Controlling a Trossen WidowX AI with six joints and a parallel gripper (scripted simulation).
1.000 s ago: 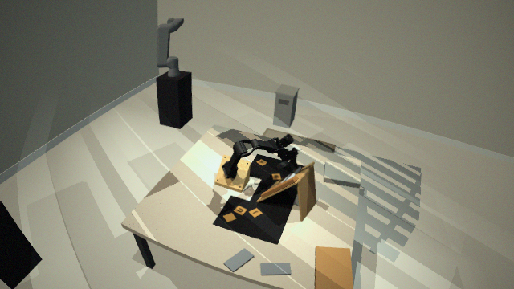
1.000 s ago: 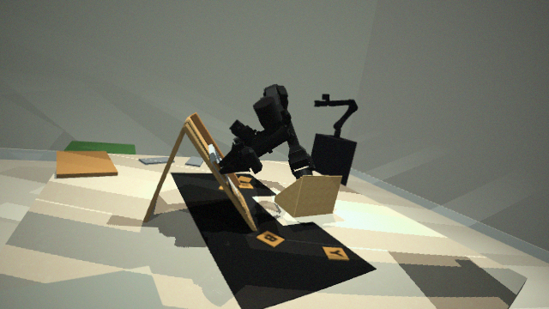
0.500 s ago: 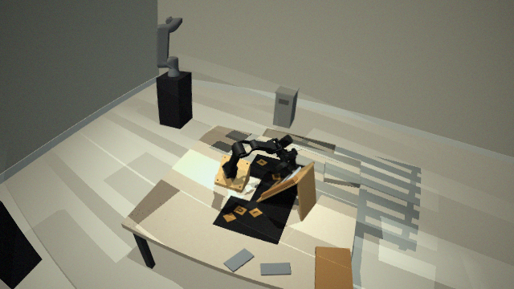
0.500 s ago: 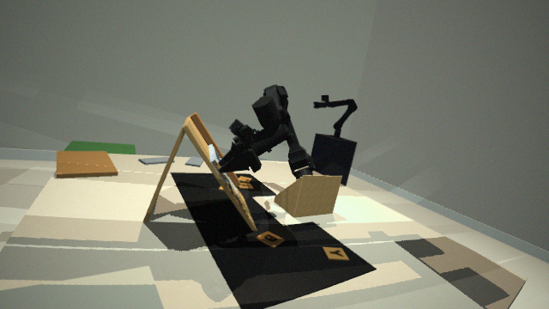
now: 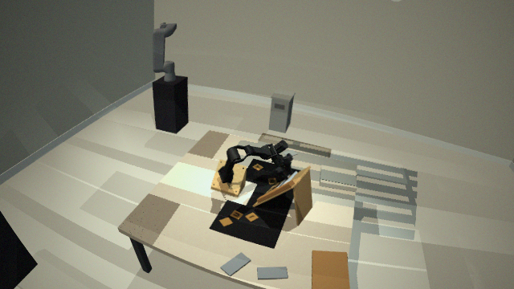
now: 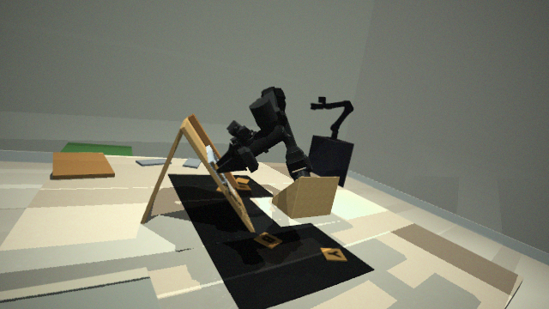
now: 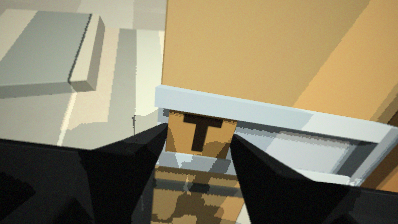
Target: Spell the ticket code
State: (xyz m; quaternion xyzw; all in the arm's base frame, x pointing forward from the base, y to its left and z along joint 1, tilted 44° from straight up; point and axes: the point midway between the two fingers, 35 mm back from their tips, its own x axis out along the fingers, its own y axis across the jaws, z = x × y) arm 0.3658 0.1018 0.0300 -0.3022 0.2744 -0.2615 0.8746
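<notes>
The white ticket lies 9 cm behind my gripper tip, 9 cm to the right of it and 8 cm below it. Round my gripper tip: letter tile marked t right at my gripper tip; black mat 18 cm behind, 5 cm to the right, 17 cm below; pale grey box 33 cm ahead, 31 cm to the left, 15 cm below.
</notes>
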